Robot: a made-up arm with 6 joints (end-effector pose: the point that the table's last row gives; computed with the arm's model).
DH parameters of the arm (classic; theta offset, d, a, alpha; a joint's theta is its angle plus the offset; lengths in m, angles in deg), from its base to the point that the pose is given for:
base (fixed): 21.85 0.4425 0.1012 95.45
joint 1: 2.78 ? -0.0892 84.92
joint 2: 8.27 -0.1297 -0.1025 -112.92
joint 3: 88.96 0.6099 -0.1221 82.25
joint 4: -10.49 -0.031 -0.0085 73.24
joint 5: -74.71 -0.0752 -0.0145 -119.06
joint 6: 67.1 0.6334 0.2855 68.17
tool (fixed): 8.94 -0.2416 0 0
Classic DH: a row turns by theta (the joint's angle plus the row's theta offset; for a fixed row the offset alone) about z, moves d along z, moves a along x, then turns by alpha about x.
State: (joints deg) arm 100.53 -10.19 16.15 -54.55 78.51 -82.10
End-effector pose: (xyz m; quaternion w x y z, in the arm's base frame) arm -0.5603 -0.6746 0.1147 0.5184 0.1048 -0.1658 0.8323
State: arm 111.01 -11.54 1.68 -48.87 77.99 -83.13
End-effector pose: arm -0.5165 -0.7217 0.0917 0.4783 0.1447 -0.1637 0.8506
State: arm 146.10 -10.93 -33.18 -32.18 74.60 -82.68
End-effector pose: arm -0.2414 -0.8395 -0.1500 0.2959 0.1360 -0.2160 0.9205
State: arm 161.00 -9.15 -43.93 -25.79 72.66 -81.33
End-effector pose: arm -0.0507 -0.8609 -0.2650 0.2039 0.0728 -0.2441 0.9453
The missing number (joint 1, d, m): 0.168
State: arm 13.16 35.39 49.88 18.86 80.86 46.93
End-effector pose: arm -0.0681 -1.3996 0.5247 0.3813 0.5024 -0.0928 -0.7704
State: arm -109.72 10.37 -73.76 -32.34 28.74 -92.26
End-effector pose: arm 0.7906 -0.3236 0.0502 0.1573 -0.4318 -0.5261 0.7155
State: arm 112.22 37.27 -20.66 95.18 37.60 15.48
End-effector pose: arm 0.9468 -0.2792 -0.3839 0.0675 0.8821 0.4525 -0.1120
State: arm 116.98 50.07 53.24 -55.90 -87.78 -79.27
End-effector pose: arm 0.6442 0.1924 -0.6162 0.9565 -0.0801 0.2598 -0.1055
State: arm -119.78 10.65 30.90 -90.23 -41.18 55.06
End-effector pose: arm 0.4739 0.1793 0.4919 0.8385 -0.0368 0.1991 0.5060
